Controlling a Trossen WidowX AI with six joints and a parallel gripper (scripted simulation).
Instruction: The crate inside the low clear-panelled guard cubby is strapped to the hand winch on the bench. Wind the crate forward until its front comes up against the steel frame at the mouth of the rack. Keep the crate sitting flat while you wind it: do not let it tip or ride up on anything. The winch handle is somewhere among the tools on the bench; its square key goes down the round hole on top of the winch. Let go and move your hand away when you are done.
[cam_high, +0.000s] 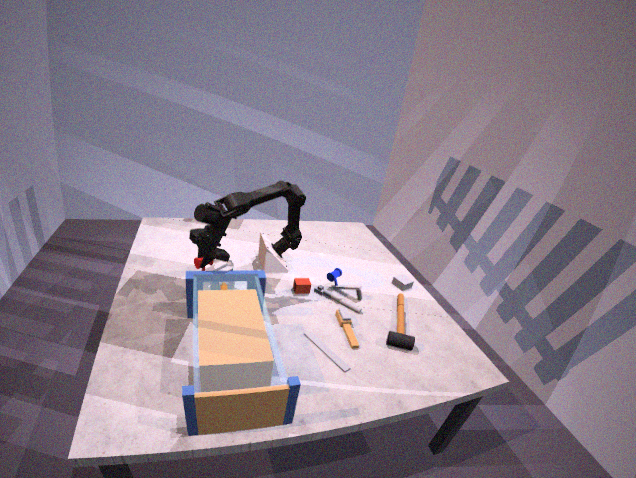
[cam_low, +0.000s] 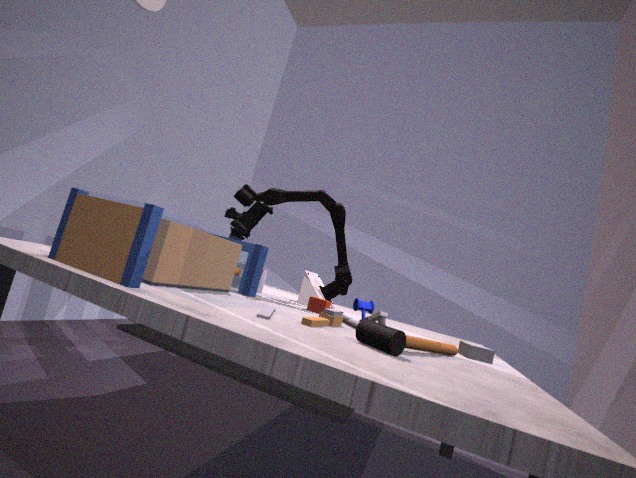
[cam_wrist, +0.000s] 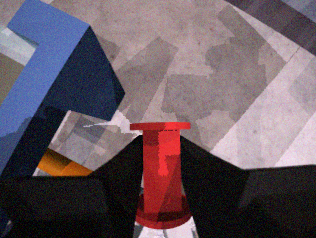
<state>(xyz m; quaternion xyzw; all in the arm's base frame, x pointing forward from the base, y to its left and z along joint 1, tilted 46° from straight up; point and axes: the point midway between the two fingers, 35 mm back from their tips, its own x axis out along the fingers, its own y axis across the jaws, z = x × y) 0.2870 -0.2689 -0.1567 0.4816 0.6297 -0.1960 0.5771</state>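
Right now the winch handle is 4 cm to the left of my gripper tip, 4 cm behind it and 3 cm below it. Also, from my gripper tip: red winch handle grip (1 cm to the left, 1 cm behind); then pale winch body (10 cm below, 10 cm behind, 7 cm to the left); then clear-panelled cubby (32 cm ahead, 11 cm to the left, 2 cm below).
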